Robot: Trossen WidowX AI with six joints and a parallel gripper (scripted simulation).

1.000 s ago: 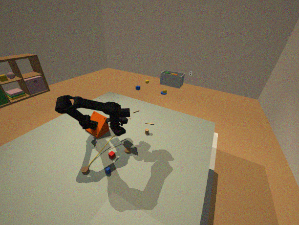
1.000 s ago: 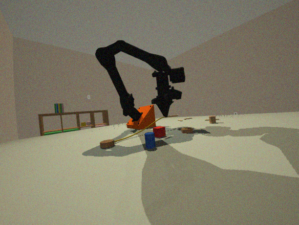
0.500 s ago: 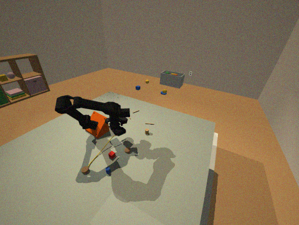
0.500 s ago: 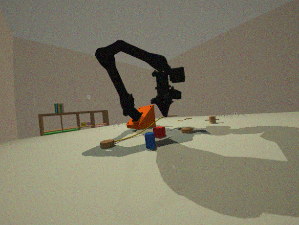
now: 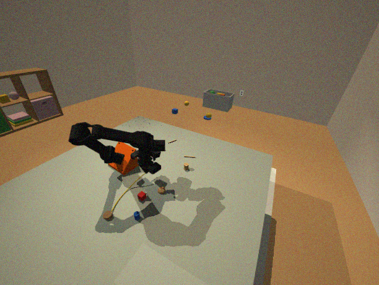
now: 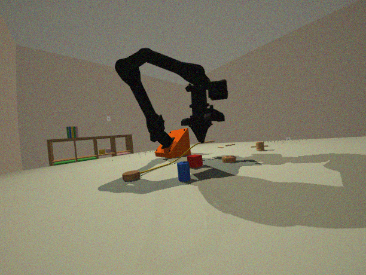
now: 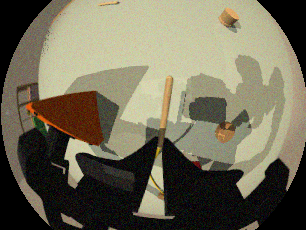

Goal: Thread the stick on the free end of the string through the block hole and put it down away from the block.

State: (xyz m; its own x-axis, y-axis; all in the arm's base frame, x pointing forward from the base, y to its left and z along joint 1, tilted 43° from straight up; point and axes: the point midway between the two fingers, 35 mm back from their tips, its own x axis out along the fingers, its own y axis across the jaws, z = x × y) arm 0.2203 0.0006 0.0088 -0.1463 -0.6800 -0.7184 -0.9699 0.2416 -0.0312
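My gripper tip is now 11 cm to the left of the red block, 6 cm short of it and 4 cm above it. Also, from my gripper tip: blue cylinder: 21 cm to the right, 11 cm ahead, 4 cm below; thin wooden stick: 1 cm to the left; small wooden cylinder: 20 cm to the left, 14 cm ahead, 4 cm below.
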